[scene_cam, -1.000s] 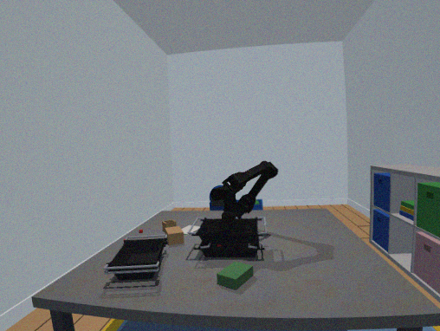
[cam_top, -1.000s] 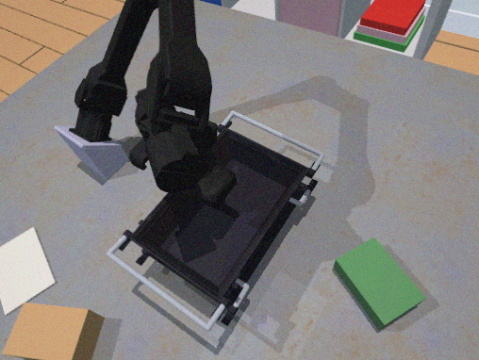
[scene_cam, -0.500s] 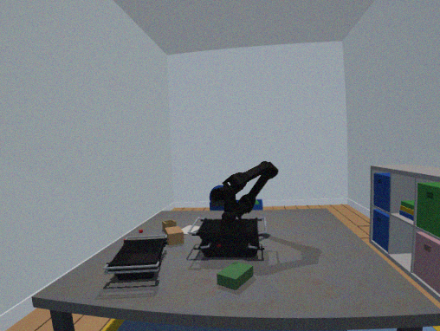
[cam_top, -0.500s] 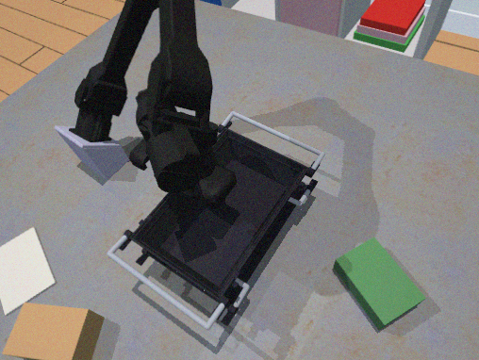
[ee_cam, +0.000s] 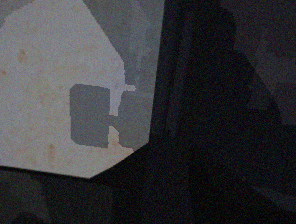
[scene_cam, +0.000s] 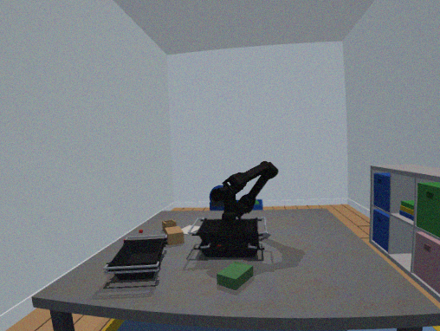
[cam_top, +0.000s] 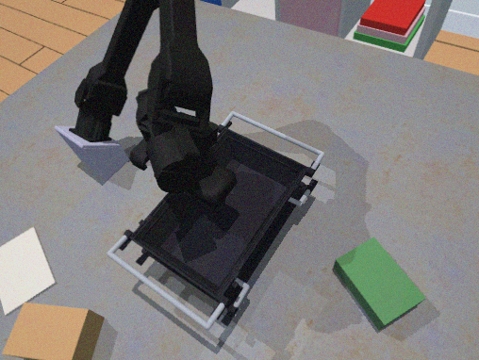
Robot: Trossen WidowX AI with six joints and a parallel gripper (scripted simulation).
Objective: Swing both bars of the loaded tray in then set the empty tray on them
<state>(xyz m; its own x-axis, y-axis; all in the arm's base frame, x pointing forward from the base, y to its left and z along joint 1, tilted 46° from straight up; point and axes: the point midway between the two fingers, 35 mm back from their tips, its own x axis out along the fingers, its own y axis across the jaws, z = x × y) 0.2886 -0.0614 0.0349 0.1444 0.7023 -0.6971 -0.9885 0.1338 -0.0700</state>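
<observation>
Right now my gripper tip is 7 cm short of the black plastic tray and 3 cm below it. Round my gripper tip: green block: 34 cm ahead, 3 cm to the left, 6 cm below; then white sheet: 26 cm behind, 27 cm to the right, 8 cm below; then tan box: 8 cm behind, 31 cm to the right, 5 cm below.
</observation>
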